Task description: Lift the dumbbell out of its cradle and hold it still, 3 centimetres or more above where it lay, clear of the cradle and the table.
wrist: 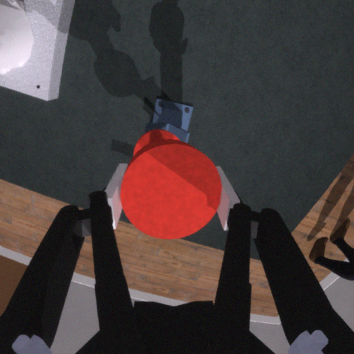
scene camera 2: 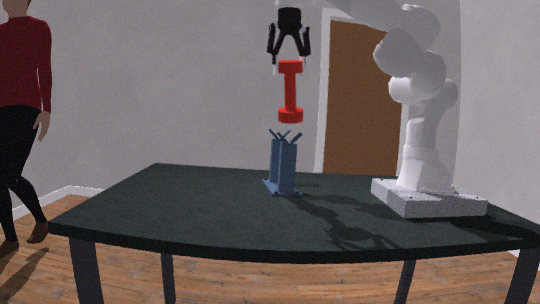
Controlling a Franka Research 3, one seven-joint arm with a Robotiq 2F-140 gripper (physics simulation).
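Note:
A red dumbbell (scene camera 2: 290,92) (wrist: 171,192) hangs nearly upright in the air, one end disc up and the other down. My gripper (scene camera 2: 289,66) (wrist: 169,176) is shut on its upper end disc, one pale fingertip on each side. The lower disc hangs a little above the cradle's prongs in the scene view, with a gap between them. The blue cradle (scene camera 2: 287,167) (wrist: 172,116) stands upright on the dark table (scene camera 2: 175,210) (wrist: 280,90). In the wrist view the upper disc hides most of the dumbbell's lower part and part of the cradle.
The white arm's speckled base block (scene camera 2: 445,206) (wrist: 47,50) stands on the table to the right in the scene view. A person in a red top (scene camera 2: 25,65) stands beyond the table's left side. A brown door (scene camera 2: 362,100) is in the back wall.

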